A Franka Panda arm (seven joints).
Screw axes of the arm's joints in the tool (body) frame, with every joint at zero. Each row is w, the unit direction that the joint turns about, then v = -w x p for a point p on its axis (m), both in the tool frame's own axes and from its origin. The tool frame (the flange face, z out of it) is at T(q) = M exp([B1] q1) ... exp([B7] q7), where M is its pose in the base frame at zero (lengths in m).
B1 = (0, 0, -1, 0.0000, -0.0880, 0.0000)
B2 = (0, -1, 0, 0.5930, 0.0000, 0.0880)
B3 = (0, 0, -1, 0.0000, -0.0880, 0.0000)
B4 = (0, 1, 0, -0.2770, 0.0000, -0.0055)
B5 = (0, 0, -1, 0.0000, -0.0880, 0.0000)
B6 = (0, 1, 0, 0.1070, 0.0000, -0.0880)
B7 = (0, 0, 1, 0.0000, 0.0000, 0.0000)
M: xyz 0.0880 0.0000 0.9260 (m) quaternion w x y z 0 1 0 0
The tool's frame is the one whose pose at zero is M.
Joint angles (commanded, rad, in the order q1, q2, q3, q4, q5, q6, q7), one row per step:
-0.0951 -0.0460 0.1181 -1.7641 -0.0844 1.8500 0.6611
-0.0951 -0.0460 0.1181 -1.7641 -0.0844 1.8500 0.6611
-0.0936 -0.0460 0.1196 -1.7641 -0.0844 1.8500 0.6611
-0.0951 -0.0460 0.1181 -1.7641 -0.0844 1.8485 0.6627
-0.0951 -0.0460 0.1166 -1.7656 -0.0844 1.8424 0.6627
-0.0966 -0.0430 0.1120 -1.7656 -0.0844 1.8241 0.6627
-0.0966 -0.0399 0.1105 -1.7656 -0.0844 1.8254 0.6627
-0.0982 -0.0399 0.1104 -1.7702 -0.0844 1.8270 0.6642
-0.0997 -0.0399 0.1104 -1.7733 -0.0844 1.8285 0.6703
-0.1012 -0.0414 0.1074 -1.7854 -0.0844 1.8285 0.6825
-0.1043 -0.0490 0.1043 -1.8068 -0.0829 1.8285 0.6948
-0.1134 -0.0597 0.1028 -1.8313 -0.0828 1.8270 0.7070
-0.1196 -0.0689 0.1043 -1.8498 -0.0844 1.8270 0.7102
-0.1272 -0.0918 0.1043 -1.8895 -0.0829 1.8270 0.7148
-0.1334 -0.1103 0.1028 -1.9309 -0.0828 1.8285 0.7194
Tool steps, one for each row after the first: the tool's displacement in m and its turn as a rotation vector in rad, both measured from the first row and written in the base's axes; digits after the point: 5 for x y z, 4 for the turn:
0.00000 0.00000 0.00000 0.0000 0.0000 0.0000
-0.00002 0.00170 0.00000 -0.0001 0.0000 0.0030
-0.00014 -0.00002 -0.00015 0.0002 0.0014 -0.0017
-0.00082 -0.00096 -0.00150 0.0000 0.0089 -0.0038
-0.00181 -0.00471 -0.00497 -0.0001 0.0301 -0.0115
-0.00093 -0.00562 -0.00656 0.0003 0.0319 -0.0129
-0.00112 -0.00657 -0.00866 0.0005 0.0348 -0.0159
-0.00122 -0.00740 -0.01004 0.0012 0.0359 -0.0233
-0.00256 -0.00995 -0.01512 0.0024 0.0454 -0.0400
-0.00622 -0.01318 -0.02137 0.0043 0.0582 -0.0587
-0.01117 -0.01885 -0.02755 0.0044 0.0725 -0.0818
-0.01509 -0.02134 -0.03152 0.0020 0.0815 -0.0896
-0.02432 -0.02480 -0.03842 0.0014 0.0980 -0.1024
-0.03291 -0.02849 -0.04844 -0.0001 0.1190 -0.1151

